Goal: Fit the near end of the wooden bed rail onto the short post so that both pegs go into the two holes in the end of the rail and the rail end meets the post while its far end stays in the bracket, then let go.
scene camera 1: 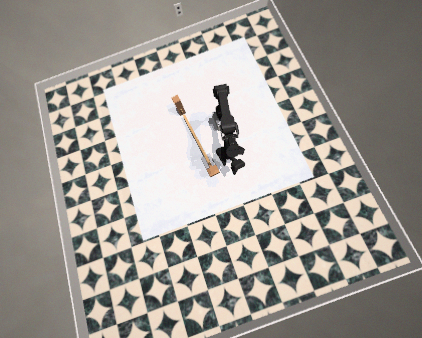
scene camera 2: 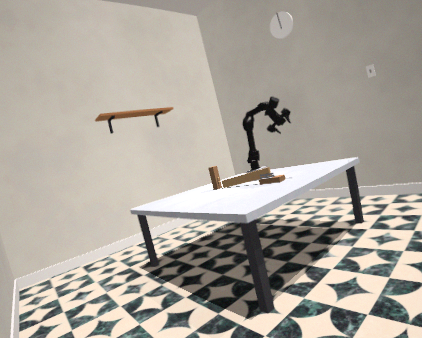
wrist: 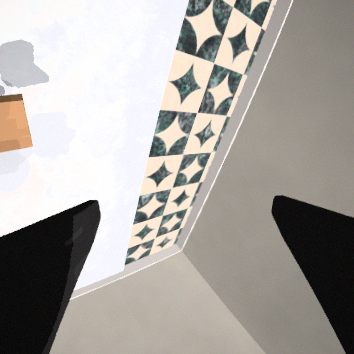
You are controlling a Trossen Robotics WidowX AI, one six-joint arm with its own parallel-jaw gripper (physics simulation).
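Places are measured from the arm's base along level axes (x ahead, y left, z up), in metres.
Where they show: gripper, fingertip midpoint: (scene camera 1: 229,170) (scene camera 2: 285,128) (wrist: 187,206); arm's base at its link origin: (scene camera 2: 255,169).
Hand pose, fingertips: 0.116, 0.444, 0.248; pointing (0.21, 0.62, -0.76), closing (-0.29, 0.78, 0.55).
Things, the pixels of their top centre, and the offset from my fingertips, as dx, dy, dz. "spot": a spot on its surface instead. Level surfaces: height alone.
- upright wooden post at a spot on its surface: (scene camera 2: 215,178) spot: +0.179, -0.610, -0.241
- low wooden block at its top centre: (scene camera 2: 271,177) (scene camera 1: 210,164) +0.091, -0.132, -0.292
- white table at its surface level: dz -0.328
The wooden rail (scene camera 1: 197,141) (scene camera 2: 246,177) slants across the table. One end is beside the upright wooden post (scene camera 1: 178,105) (scene camera 2: 215,178); whether they touch is too small to tell. The other end is at a low wooden block (scene camera 1: 213,171) (scene camera 2: 273,179) with small grey parts beside it. In the wrist view a wooden block (wrist: 15,124) shows at the left edge. Pegs and holes cannot be made out. My gripper (scene camera 1: 230,168) (scene camera 2: 284,126) (wrist: 187,206) is open and empty, high above the table, to the right of the low block in scene camera 1.
The white table (scene camera 1: 165,200) (scene camera 2: 190,207) (wrist: 115,130) bears the parts and the arm's base. The arm (scene camera 1: 225,110) (scene camera 2: 251,137) stands beside the rail. A wall shelf (scene camera 2: 135,114) hangs on the wall beyond the table. Shadows fall across the rail area.
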